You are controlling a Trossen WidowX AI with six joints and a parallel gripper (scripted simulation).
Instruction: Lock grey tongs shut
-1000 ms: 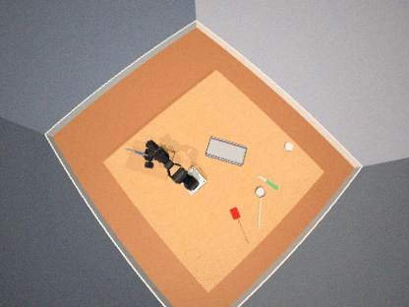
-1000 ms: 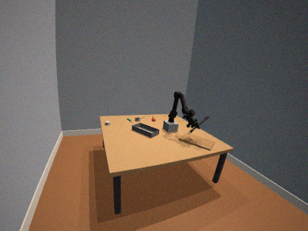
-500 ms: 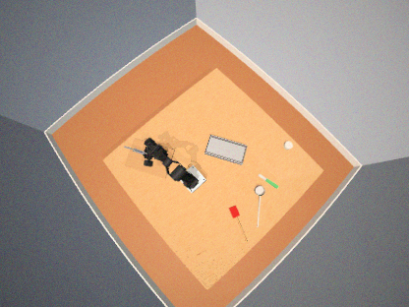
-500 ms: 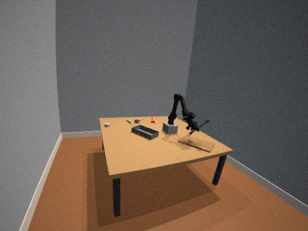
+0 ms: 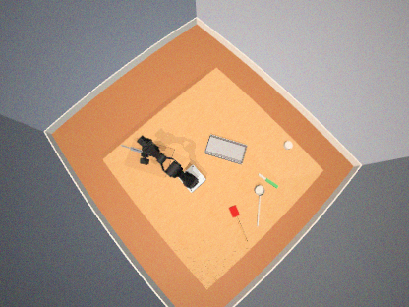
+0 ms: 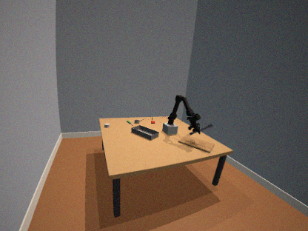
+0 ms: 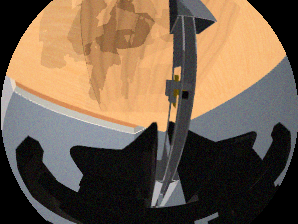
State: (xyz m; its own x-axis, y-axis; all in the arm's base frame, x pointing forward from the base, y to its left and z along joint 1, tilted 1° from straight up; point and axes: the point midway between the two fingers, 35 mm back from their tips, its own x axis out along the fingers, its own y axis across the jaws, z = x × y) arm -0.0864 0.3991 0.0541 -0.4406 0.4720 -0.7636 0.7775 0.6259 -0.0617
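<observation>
The wooden board is 12 cm below my gripper tip and 2 cm to the right of it. The rest, counted from my gripper tip: white cup (84 cm ahead, 78 cm to the right, 11 cm below); then red-headed tool (85 cm to the right, 12 cm below, 12 cm ahead); then grey roasting tin (46 cm ahead, 42 cm to the right, 10 cm below).
</observation>
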